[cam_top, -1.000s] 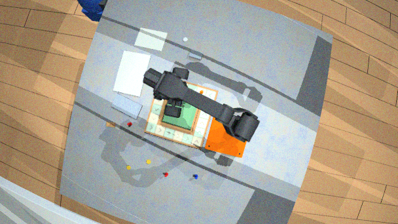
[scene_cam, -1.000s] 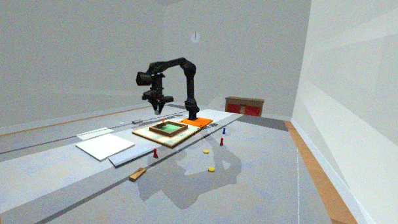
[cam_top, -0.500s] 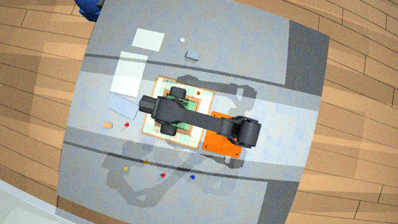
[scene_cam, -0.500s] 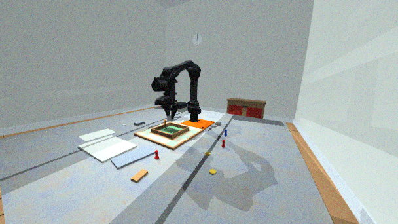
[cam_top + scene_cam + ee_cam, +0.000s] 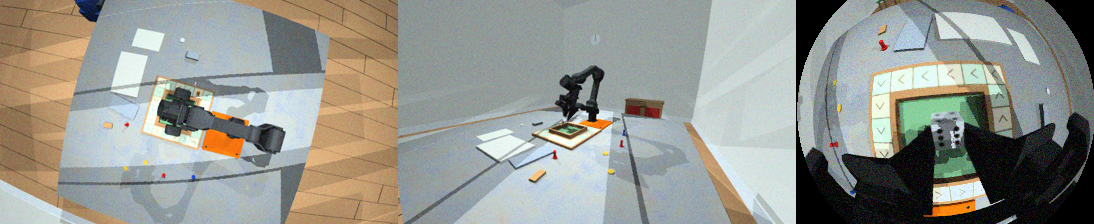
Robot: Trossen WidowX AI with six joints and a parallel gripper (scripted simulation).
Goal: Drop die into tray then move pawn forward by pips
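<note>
Now: the white die right at my gripper tip. Also, from my gripper tip: green dice tray: 80 mm below, 20 mm behind; then orange pawn: 110 mm to the right, 90 mm behind, 60 mm below; then grey sheet: 250 mm ahead, 80 mm below, 50 mm to the left.
</note>
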